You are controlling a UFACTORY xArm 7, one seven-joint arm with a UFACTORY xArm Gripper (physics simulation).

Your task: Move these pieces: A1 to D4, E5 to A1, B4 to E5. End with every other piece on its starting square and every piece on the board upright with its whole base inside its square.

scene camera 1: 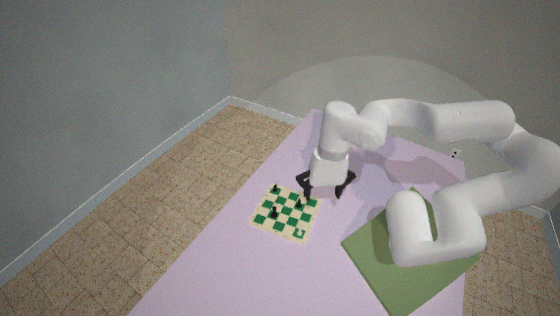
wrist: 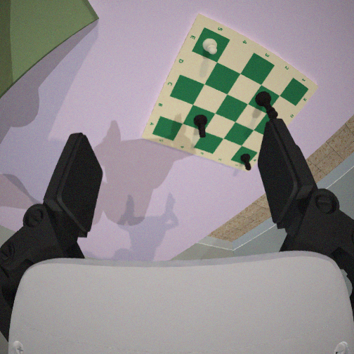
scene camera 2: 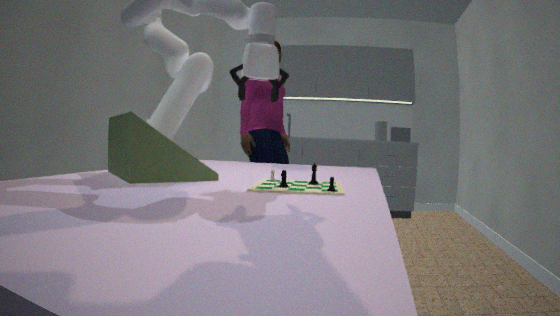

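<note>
The small black piece stands on A1 of the board. The white piece stands on E5; it blends with the board in scene camera 1. The black knight-like piece stands on B4. The tall black piece stands on D2. All look upright. My gripper is open and empty, high above the table, beside the board's row A side.
A green wedge-shaped block stands on the lilac table near the arm's lower links. A person in a pink top stands behind the table. The table's edge runs beyond the board's tall black piece side.
</note>
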